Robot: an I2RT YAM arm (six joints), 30 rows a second.
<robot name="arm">
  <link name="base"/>
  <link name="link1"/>
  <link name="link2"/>
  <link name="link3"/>
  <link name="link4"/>
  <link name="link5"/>
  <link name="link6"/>
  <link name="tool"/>
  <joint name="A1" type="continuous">
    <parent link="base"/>
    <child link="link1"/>
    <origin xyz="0 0 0.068"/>
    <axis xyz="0 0 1"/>
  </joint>
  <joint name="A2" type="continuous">
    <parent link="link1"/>
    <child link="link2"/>
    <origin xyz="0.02 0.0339 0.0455"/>
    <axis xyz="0 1 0"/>
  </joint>
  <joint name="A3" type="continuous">
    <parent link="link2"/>
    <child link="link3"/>
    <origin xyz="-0.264 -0.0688 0"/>
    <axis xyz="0 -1 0"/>
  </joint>
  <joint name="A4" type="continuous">
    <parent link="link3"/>
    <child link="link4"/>
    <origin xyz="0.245 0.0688 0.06"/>
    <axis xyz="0 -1 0"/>
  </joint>
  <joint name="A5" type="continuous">
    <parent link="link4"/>
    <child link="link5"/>
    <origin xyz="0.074 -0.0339 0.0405"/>
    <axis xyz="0 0 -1"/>
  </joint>
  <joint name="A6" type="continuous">
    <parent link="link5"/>
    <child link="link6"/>
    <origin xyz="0.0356 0 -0.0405"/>
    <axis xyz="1 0 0"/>
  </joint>
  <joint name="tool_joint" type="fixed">
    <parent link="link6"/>
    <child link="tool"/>
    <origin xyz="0 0 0" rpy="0 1.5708 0"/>
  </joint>
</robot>
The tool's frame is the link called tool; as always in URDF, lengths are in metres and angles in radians. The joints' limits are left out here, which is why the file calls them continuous.
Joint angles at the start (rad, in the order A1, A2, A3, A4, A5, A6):
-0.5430 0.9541 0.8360 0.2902 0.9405 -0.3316
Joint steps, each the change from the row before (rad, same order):
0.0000 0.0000 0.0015 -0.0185 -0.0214 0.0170
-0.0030 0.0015 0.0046 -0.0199 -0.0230 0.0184
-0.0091 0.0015 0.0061 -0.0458 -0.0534 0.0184
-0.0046 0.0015 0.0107 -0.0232 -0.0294 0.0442
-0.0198 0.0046 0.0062 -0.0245 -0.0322 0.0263
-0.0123 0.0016 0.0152 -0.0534 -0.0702 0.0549
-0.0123 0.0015 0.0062 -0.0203 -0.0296 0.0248
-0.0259 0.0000 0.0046 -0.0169 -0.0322 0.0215
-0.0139 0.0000 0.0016 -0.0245 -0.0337 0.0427
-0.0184 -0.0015 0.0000 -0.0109 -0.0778 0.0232
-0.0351 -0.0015 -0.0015 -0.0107 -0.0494 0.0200
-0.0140 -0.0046 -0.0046 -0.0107 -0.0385 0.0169
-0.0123 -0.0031 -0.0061 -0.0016 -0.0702 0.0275
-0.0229 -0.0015 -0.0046 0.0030 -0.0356 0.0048
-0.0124 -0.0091 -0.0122 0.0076 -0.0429 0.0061
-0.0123 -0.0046 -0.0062 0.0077 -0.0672 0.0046
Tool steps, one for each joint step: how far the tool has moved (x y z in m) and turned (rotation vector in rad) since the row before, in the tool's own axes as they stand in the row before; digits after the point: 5 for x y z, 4 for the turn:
0.00093 0.00113 -0.00001 -0.0235 0.0028 0.0034
0.00041 0.00082 0.00067 -0.0221 0.0035 0.0049
0.00233 0.00144 0.00150 -0.0498 0.0122 -0.0138
-0.00123 0.00014 0.00081 -0.0263 0.0026 0.0336
0.00152 -0.00116 0.00343 -0.0154 0.0119 0.0089
0.00028 0.00042 0.00158 -0.0621 0.0181 0.0275
0.00035 -0.00105 0.00165 -0.0188 0.0093 0.0147
0.00059 -0.00377 0.00295 -0.0074 0.0089 0.0139
0.00211 -0.00128 0.00152 -0.0213 0.0169 0.0294
0.00092 -0.00097 0.00163 -0.0598 0.0051 0.0186
0.00162 -0.00544 0.00307 -0.0146 0.0097 0.0161
0.00193 -0.00191 0.00037 -0.0246 0.0096 0.0128
0.00175 -0.00025 0.00052 -0.0579 0.0051 0.0264
0.00095 -0.00368 0.00144 -0.0127 0.0010 0.0062
0.00176 -0.00174 -0.00083 -0.0306 -0.0030 0.0083
0.00049 -0.00052 -0.00020 -0.0551 -0.0036 0.0069

